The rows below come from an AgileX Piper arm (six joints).
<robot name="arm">
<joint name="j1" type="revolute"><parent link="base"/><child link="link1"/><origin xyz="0 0 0.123"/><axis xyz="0 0 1"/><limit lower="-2.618" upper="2.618"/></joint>
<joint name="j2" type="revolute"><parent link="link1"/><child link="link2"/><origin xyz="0 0 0"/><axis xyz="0 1 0"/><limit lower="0" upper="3.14"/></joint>
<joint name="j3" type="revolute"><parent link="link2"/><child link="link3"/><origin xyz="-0.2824 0 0.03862"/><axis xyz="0 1 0"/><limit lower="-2.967" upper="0"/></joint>
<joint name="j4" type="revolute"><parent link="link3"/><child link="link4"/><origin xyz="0.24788 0 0.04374"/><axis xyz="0.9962 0 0.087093"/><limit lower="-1.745" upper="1.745"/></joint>
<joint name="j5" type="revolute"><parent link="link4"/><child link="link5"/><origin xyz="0 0 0"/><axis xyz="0 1 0"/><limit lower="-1.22" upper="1.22"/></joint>
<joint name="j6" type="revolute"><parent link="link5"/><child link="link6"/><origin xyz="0.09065 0 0.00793"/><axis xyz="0.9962 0 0.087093"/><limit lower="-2.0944" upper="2.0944"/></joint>
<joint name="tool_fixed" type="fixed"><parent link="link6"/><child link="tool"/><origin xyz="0 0 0" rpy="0 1.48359 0"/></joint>
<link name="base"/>
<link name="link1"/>
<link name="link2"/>
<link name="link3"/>
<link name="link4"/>
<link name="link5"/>
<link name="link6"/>
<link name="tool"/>
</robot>
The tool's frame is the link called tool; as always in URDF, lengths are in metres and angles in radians.
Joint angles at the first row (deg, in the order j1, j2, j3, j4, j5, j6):
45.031, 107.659, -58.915, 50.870, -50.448, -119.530
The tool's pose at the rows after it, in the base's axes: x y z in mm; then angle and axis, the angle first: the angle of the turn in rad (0 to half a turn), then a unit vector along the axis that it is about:
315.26 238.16 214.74 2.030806 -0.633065 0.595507 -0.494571
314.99 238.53 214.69 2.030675 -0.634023 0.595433 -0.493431
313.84 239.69 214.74 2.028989 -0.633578 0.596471 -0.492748
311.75 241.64 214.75 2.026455 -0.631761 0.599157 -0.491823
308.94 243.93 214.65 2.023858 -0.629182 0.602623 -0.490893
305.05 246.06 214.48 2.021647 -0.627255 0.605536 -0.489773
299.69 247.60 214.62 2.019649 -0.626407 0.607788 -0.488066
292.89 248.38 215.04 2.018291 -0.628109 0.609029 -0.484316
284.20 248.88 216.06 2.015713 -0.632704 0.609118 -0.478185
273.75 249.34 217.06 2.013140 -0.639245 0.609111 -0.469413
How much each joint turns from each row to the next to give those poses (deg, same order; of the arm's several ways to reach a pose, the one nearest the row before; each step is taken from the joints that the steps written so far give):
-0.072, -0.022, 0.000, -0.055, 0.187, -0.002
0.054, -0.016, 0.000, 0.009, 0.117, 0.001
0.289, -0.006, 0.000, 0.283, -0.154, 0.001
0.532, 0.004, 0.001, 0.629, -0.369, 0.001
0.683, -0.006, 0.051, 0.827, -0.524, -0.002
0.795, -0.142, 0.277, 0.839, -0.590, 0.001
0.902, -0.428, 0.624, 0.832, -0.584, -0.002
0.965, -0.776, 1.007, 0.738, -0.337, 0.002
1.145, -1.160, 1.359, 0.676, -0.102, -0.001
1.388, -1.405, 1.618, 0.806, 0.049, 0.000

